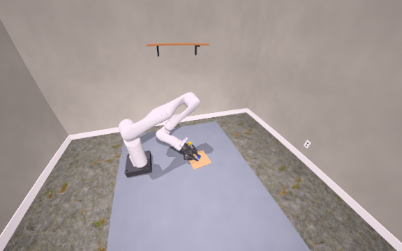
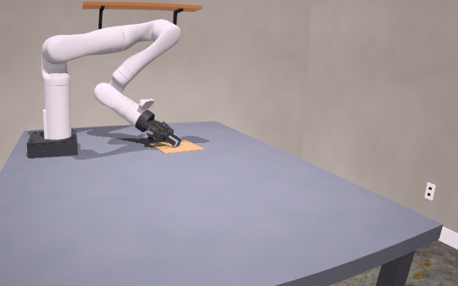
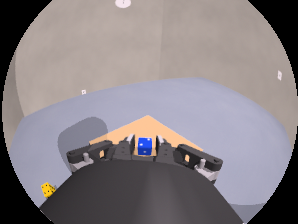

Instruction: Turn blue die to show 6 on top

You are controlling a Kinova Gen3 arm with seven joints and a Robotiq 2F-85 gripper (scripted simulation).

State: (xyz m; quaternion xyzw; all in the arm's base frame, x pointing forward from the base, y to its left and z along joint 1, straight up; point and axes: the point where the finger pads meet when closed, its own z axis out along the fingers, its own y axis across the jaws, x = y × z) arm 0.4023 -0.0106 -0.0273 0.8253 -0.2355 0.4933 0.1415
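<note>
Now: hand 10 mm above the blue die. From my hand the other things lie so: black die (70 mm behind, 110 mm to the left, 10 mm below); mat (20 mm below); yellow die (30 mm behind, 170 mm to the left, 10 mm below).
</note>
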